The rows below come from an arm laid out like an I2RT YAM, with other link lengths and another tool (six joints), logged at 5 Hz.
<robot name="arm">
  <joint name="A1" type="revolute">
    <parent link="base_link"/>
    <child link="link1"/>
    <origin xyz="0 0 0.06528"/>
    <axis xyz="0 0 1"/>
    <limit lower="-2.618" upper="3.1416"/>
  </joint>
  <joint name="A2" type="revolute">
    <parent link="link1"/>
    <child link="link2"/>
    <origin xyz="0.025 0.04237 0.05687"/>
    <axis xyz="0 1 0"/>
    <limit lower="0" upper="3.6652"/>
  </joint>
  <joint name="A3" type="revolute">
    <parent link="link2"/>
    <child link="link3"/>
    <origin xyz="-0.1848 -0.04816 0"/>
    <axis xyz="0 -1 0"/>
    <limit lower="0" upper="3.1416"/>
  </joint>
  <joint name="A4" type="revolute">
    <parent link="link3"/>
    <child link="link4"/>
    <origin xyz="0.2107 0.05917 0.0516"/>
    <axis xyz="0 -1 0"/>
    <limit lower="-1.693" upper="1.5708"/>
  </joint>
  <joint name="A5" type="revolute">
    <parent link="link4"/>
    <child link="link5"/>
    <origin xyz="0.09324 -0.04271 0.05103"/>
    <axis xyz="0 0 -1"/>
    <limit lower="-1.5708" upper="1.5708"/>
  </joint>
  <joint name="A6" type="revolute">
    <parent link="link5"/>
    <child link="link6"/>
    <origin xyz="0.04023 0 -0.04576"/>
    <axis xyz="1 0 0"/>
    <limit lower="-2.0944" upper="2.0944"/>
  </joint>
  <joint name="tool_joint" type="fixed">
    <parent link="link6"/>
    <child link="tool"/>
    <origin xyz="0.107 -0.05 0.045" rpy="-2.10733 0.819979 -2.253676"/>
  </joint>
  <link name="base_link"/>
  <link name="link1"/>
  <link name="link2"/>
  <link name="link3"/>
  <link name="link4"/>
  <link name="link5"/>
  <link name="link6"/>
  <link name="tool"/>
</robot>
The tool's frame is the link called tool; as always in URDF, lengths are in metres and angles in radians.
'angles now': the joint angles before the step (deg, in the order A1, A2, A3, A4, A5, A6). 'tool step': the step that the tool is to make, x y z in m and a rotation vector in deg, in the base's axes. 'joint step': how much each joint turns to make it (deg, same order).
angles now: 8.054 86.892 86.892 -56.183 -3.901 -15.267
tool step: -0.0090 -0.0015 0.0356 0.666 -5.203 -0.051
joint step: 0.000 -5.545 -0.128 -0.172 0.086 0.000
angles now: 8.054 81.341 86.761 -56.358 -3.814 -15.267
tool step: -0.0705 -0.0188 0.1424 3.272 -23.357 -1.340
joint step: -1.727 -23.256 0.140 0.188 -0.482 0.021
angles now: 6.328 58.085 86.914 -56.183 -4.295 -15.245
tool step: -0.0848 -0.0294 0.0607 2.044 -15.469 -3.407
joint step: -6.860 -20.249 -4.944 0.257 -3.624 0.044
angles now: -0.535 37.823 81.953 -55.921 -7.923 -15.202
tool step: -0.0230 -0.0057 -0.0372 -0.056 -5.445 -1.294
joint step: -2.016 -19.502 -22.263 8.202 -0.725 -0.024
